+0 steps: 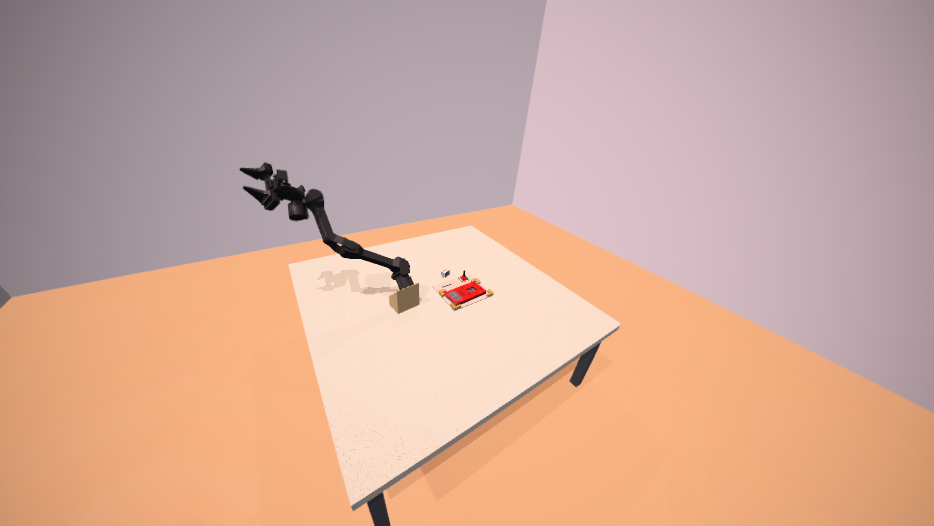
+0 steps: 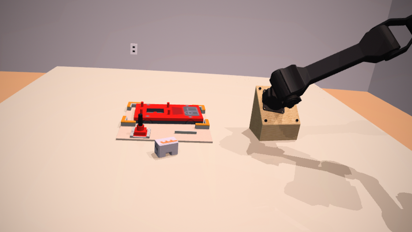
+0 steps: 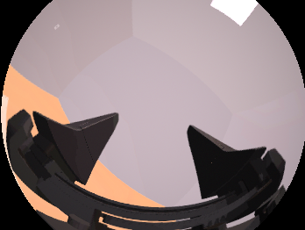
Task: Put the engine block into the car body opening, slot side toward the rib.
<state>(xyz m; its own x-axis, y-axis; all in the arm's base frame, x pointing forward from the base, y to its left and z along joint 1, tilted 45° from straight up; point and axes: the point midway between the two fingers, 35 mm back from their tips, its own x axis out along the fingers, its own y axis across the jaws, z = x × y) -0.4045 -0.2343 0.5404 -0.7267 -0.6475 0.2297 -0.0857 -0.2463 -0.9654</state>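
Right now my gripper tip is 790 mm short of the grey engine block, 60 mm to the left of it and 600 mm above it. The rest, counted from my gripper tip: black post 860 mm ahead, 150 mm to the right, 580 mm below; then pale plate 810 mm ahead, 250 mm to the right, 600 mm below.
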